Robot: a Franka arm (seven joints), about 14 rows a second.
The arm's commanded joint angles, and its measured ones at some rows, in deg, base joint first. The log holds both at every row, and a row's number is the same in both.
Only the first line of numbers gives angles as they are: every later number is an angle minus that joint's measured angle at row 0.
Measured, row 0:
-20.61 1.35 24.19 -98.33 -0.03 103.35 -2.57
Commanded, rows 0 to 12:
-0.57 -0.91 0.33 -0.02 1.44 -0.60 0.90
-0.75 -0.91 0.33 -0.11 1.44 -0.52 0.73
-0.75 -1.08 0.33 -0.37 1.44 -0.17 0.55
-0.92 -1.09 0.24 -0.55 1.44 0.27 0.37
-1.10 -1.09 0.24 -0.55 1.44 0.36 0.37
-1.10 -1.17 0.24 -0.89 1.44 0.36 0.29
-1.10 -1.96 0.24 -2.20 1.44 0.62 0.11
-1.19 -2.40 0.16 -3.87 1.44 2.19 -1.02
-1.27 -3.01 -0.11 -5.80 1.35 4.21 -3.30
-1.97 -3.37 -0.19 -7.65 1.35 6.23 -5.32
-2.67 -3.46 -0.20 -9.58 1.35 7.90 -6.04
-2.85 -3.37 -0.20 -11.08 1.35 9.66 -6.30
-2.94 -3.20 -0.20 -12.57 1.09 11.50 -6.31
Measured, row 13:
-1.60 -1.10 -0.48 -7.59 0.00 7.64 -4.18
